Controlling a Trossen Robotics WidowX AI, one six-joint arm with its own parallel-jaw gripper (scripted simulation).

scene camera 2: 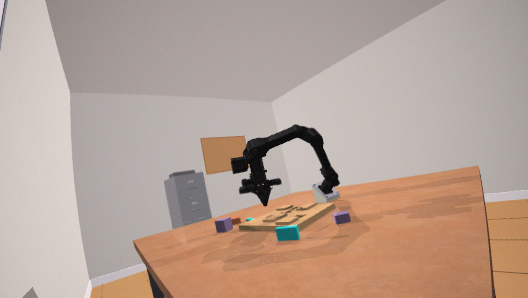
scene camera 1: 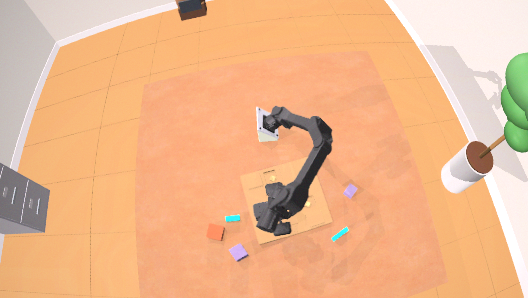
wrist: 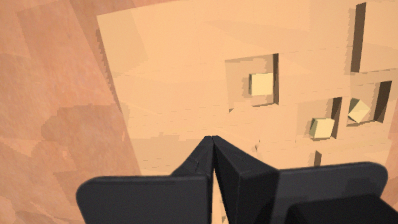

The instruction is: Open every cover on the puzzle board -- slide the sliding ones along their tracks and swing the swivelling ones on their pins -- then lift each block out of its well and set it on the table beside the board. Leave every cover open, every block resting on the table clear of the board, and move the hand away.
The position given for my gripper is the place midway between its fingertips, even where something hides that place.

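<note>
Scene camera 2 has my gripper (scene camera 2: 265, 206), which is shut with nothing in it. A board (scene camera 1: 257, 195) is there to see as well. And through the wrist view you get both the gripper (wrist: 211, 142) and the board (wrist: 170, 71).
</note>
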